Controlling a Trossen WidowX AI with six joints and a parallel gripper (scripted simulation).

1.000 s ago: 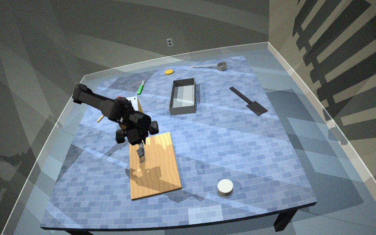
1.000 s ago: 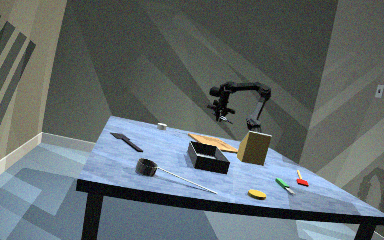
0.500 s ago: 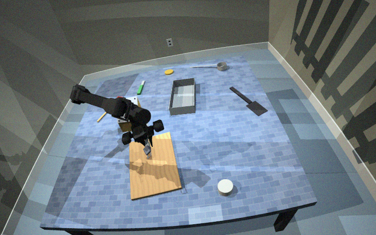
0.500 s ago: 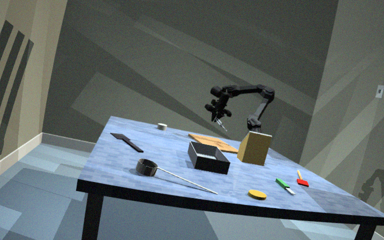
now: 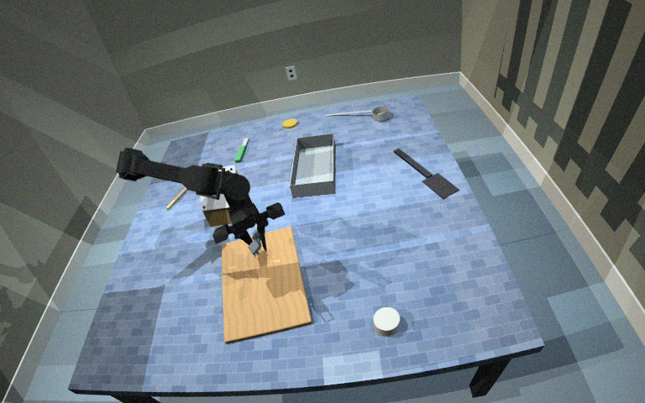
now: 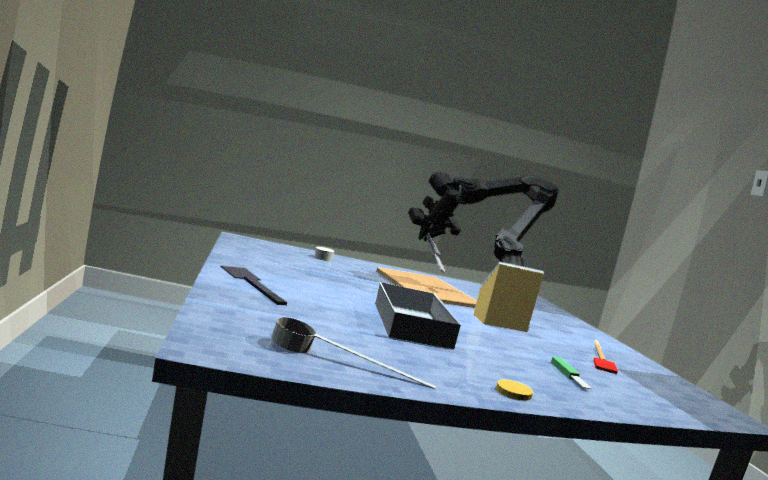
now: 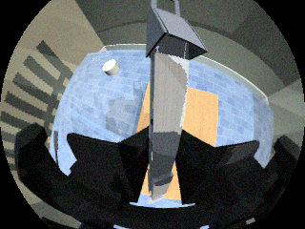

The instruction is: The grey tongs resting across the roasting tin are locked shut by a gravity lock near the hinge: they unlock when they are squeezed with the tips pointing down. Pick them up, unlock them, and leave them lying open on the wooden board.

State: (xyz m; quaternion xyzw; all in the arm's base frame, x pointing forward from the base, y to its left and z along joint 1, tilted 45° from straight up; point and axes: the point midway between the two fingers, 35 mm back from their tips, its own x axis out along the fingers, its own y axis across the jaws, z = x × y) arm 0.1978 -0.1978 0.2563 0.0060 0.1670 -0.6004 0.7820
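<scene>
My gripper tip is now 50 mm past the wooden board, 20 mm to the right of it and 150 mm above it. From my gripper tip the other things lie so: white puck 290 mm ahead, 150 mm to the right, 140 mm below; black spatula 510 mm ahead, 410 mm to the left, 150 mm below; grey roasting tin 110 mm ahead, 520 mm to the left, 130 mm below.
</scene>
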